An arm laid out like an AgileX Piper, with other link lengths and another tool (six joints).
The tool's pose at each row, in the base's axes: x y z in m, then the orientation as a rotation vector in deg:
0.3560, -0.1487, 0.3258, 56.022, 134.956, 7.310
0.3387, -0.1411, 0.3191, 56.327, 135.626, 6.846
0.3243, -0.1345, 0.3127, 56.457, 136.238, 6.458
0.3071, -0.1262, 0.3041, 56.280, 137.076, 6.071
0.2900, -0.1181, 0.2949, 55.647, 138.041, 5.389
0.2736, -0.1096, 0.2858, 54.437, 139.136, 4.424
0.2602, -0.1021, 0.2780, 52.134, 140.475, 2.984
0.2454, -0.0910, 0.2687, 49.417, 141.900, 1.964
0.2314, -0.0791, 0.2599, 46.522, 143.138, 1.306
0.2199, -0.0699, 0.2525, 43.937, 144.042, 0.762
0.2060, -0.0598, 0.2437, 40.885, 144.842, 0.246
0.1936, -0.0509, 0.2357, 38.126, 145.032, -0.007
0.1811, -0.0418, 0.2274, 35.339, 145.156, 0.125
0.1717, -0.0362, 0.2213, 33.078, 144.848, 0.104
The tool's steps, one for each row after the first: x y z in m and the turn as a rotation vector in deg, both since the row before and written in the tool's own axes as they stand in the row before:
0.0181, -0.0072, -0.0049, 0.610, 0.522, -0.055
0.0157, -0.0060, -0.0032, 0.484, 0.453, -0.142
0.0195, -0.0072, -0.0029, 0.454, 0.579, -0.402
0.0196, -0.0073, -0.0020, 0.540, 0.493, -0.796
0.0195, -0.0063, -0.0016, 0.587, 0.392, -1.266
0.0166, -0.0045, -0.0009, 0.651, 0.232, -2.145
0.0206, -0.0022, -0.0007, 0.294, 0.366, -2.354
0.0204, -0.0002, -0.0007, -0.028, 0.293, -2.357
0.0165, 0.0000, -0.0003, -0.090, 0.129, -2.050
0.0193, -0.0001, -0.0003, -0.238, -0.020, -2.342
0.0172, 0.0005, -0.0001, -0.464, -0.434, -1.980
0.0175, 0.0012, 0.0000, -0.741, -0.393, -1.923
0.0125, 0.0003, -0.0001, -0.584, -0.702, -1.526

